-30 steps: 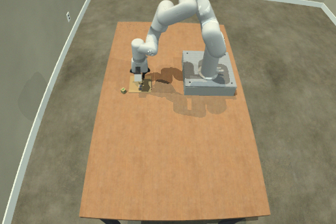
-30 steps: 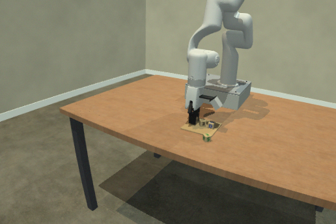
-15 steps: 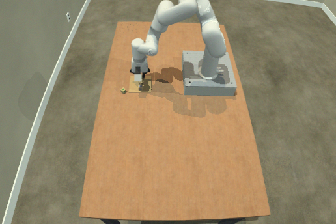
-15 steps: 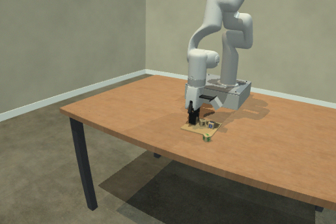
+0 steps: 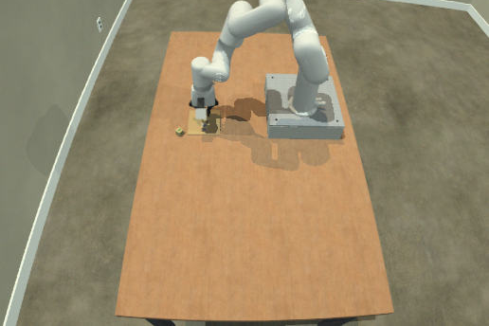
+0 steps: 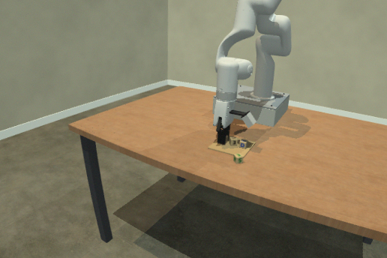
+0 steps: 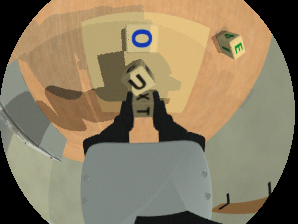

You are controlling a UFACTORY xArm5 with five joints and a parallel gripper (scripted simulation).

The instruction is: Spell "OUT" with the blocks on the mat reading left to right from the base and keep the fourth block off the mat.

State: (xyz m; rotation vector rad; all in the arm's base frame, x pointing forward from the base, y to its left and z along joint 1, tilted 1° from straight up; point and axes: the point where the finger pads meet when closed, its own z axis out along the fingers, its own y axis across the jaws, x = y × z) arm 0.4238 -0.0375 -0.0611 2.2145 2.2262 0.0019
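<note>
My gripper is now 4 cm to the right of the U block and 1 cm above it. From my hand the other things lie so: tan mat (4 cm to the left, 2 cm below).
</note>
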